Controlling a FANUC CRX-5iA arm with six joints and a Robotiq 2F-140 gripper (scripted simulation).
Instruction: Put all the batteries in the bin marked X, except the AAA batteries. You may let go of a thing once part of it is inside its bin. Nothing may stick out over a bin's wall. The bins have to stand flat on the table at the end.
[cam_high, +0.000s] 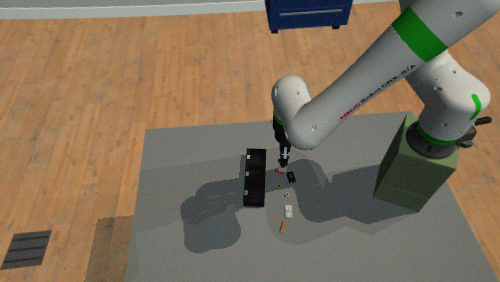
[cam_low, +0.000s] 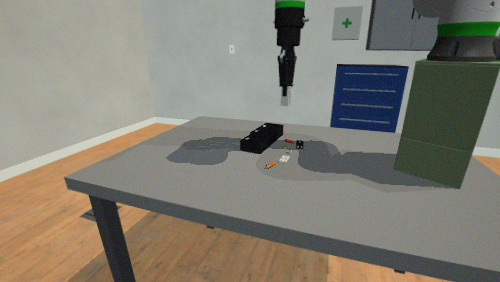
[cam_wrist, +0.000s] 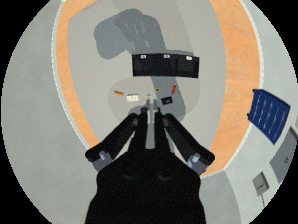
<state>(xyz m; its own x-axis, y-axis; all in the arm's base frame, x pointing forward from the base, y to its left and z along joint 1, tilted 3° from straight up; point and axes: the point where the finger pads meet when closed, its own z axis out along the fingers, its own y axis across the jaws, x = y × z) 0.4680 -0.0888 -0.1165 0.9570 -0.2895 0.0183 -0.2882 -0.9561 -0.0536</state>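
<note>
Now: the bin strip 18 cm below my hand, 9 cm ahead of it and 8 cm to the right of it. Round my hand: tiny round thing: 20 cm below, 2 cm to the right; grey cell: 20 cm below, 3 cm behind, 2 cm to the left; black block battery: 20 cm below, 6 cm behind, 4 cm to the right.
</note>
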